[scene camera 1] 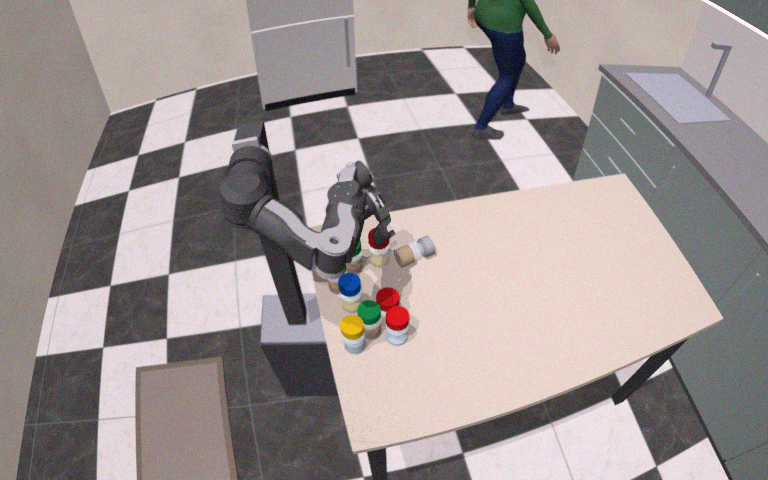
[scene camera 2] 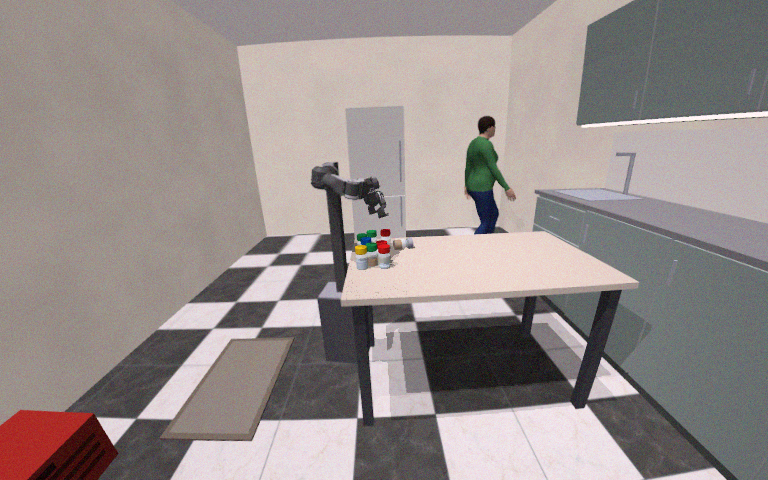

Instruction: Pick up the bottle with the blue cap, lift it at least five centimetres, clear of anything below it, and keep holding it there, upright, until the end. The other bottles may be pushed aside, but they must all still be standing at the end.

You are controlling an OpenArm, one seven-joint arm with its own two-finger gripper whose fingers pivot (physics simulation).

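The blue-capped bottle (scene camera 1: 350, 292) (scene camera 2: 365, 241) stands upright near the table's left edge, among other bottles. My gripper (scene camera 1: 383, 230) (scene camera 2: 378, 213) is open and empty. It hangs above the bottles in scene camera 2, and in scene camera 1 it overlaps the far red-capped bottle (scene camera 1: 378, 255) (scene camera 2: 385, 233). The yellow-capped bottle (scene camera 1: 353, 335) (scene camera 2: 361, 258), a green-capped bottle (scene camera 1: 369, 314) and two red-capped bottles (scene camera 1: 397, 325) (scene camera 1: 387, 298) stand nearer the front. The arm partly hides two bottles behind the blue-capped one. A grey-capped bottle (scene camera 1: 414, 252) (scene camera 2: 403, 243) lies on its side.
The bottles are on the wooden table (scene camera 1: 538, 283) (scene camera 2: 498, 266). The robot's post (scene camera 1: 287, 283) (scene camera 2: 336, 237) stands beside its left edge. A person in green (scene camera 1: 501, 14) (scene camera 2: 481, 164) is beyond the table, and a kitchen counter (scene camera 1: 730, 147) (scene camera 2: 679, 217) is on the right.
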